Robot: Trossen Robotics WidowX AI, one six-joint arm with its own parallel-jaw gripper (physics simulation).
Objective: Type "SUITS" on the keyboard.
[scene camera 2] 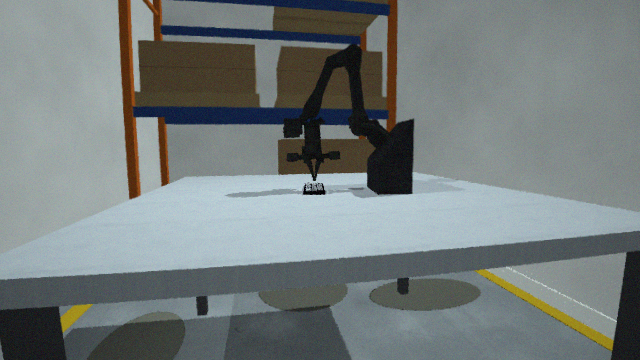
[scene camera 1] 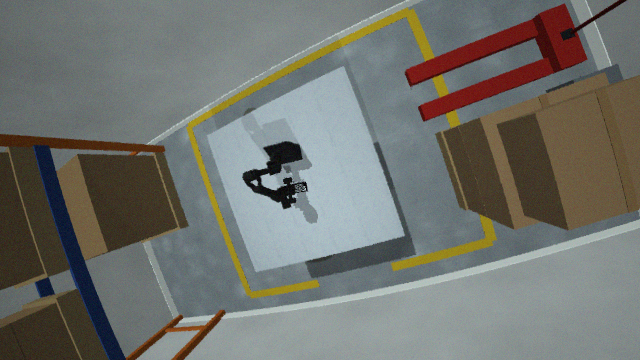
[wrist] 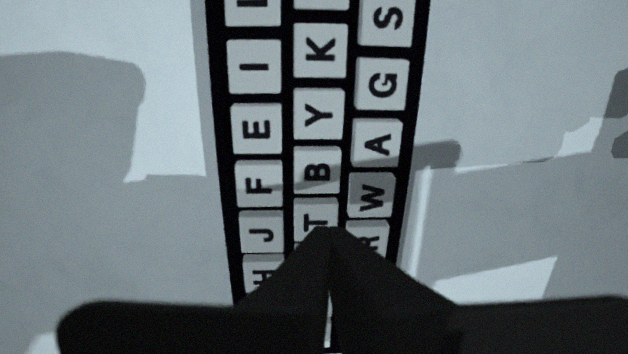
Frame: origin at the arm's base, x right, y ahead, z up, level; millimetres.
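Seen in the pictures: gripper, fingertip midpoint: [scene camera 2: 314,180] [scene camera 1: 294,188] [wrist: 327,239]; arm's base at its link origin: [scene camera 2: 384,141] [scene camera 1: 275,155].
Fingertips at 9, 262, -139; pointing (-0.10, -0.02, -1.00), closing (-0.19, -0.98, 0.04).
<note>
Pixels of each thing's top centre, then the offset from my fingertips to it, as dx, dy, dz. Level surfaces: height alone.
- black keyboard at its top centre: [wrist: 317,159] [scene camera 2: 313,185] [scene camera 1: 293,188] +19, -1, -20
- S key at its top centre: [wrist: 388,18] +61, -30, -20
- I key at its top centre: [wrist: 254,67] +53, +13, -20
- T key at its top centre: [wrist: 316,223] -6, +3, -20
- white table at its surface level: dz -36
- B at its top centre: [wrist: 317,173] +14, +0, -20
- W at its top centre: [wrist: 372,198] +1, -19, -20
- R at its top centre: [wrist: 367,244] -19, -15, -20
- J at its top centre: [wrist: 261,235] -7, +24, -20
The black keyboard [scene camera 1: 300,187] [scene camera 2: 314,189] with white letter keys lies on the table. In the wrist view it runs from top to bottom. The S key [wrist: 388,19] is at the top right, the I key [wrist: 254,66] at the upper left, and the T key [wrist: 316,215] in the middle row. My gripper [scene camera 2: 314,179] [wrist: 327,239] is shut and empty. In the wrist view its fingertips overlap the lower part of the T key; in scene camera 2 they are a little above the keyboard. The U key does not show in the wrist view. Keys below T are partly hidden by the fingers.
The keyboard lies on the white table [scene camera 1: 350,200] [scene camera 2: 320,235], near the arm's black base [scene camera 1: 283,152] [scene camera 2: 395,160]. Neighbouring keys are B [wrist: 317,171], W [wrist: 371,195], R [wrist: 369,237] and J [wrist: 261,232]. A rack with boxes and a red pallet jack [scene camera 1: 560,40] stand off the table.
</note>
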